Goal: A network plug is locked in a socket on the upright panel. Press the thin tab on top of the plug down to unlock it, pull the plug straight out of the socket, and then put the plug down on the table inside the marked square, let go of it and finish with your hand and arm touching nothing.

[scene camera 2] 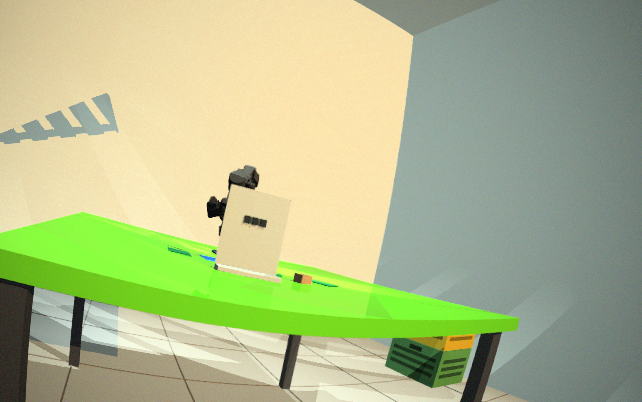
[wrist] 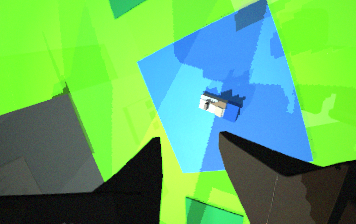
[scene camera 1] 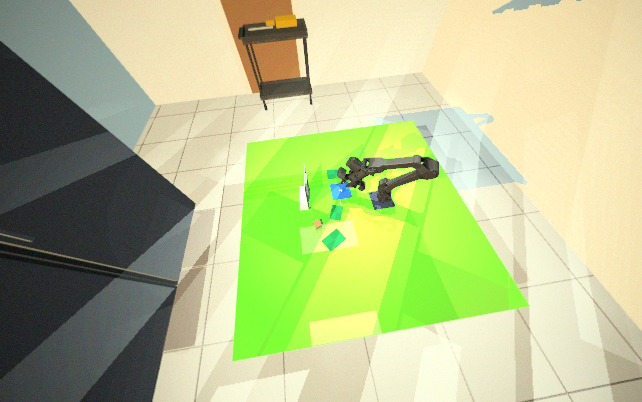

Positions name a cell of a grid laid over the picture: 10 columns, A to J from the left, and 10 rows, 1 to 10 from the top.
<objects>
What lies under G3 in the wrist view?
A blue marked square.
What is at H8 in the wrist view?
The gripper.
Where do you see an upright panel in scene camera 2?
D6
</objects>
